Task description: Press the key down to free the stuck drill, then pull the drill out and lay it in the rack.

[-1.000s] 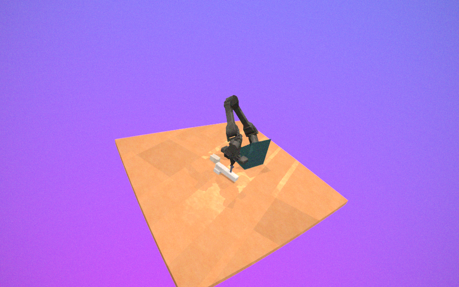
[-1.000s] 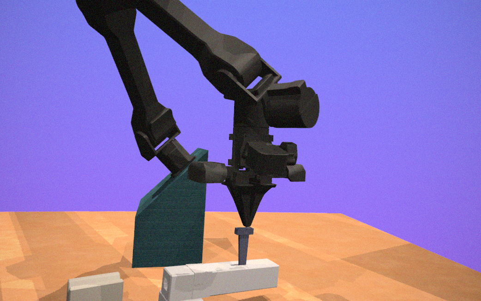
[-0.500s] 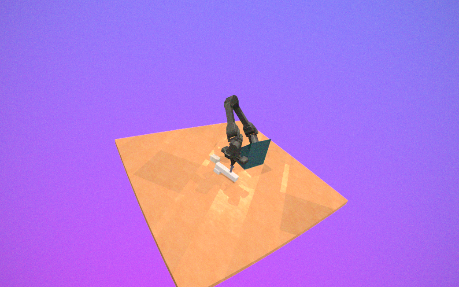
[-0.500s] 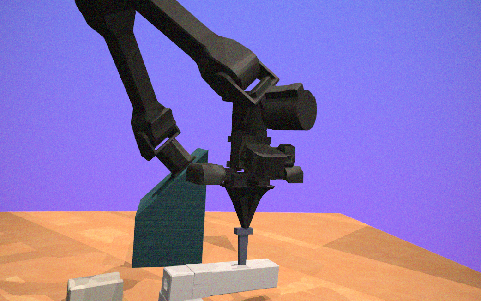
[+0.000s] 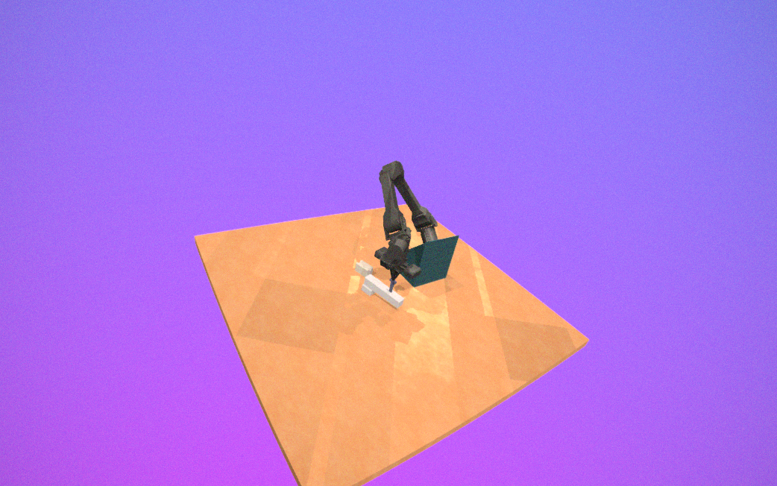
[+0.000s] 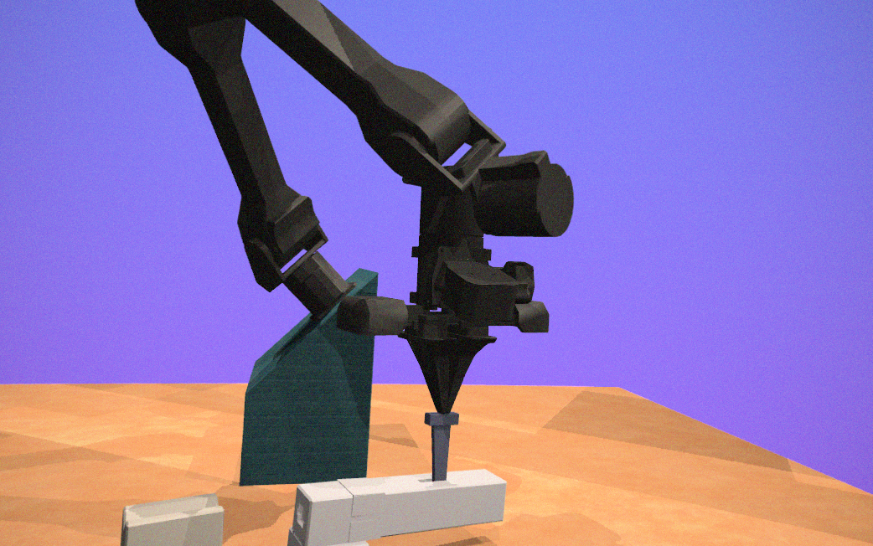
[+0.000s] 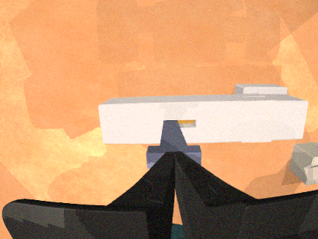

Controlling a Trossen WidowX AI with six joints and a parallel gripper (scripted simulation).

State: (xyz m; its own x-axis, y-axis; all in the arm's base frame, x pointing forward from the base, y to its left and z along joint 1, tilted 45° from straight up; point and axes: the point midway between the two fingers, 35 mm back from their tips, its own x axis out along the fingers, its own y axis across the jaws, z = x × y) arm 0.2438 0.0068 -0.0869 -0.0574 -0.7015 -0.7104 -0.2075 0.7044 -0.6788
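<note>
Now: the dark blue t-shaped key 30 mm below my gripper tip. Round my gripper tip: drill: 70 mm below, 60 mm to the right, 10 mm ahead; then housing: 80 mm below, 40 mm to the right, 10 mm ahead; then grey rack: 220 mm to the right, 100 mm below, 30 mm behind.
</note>
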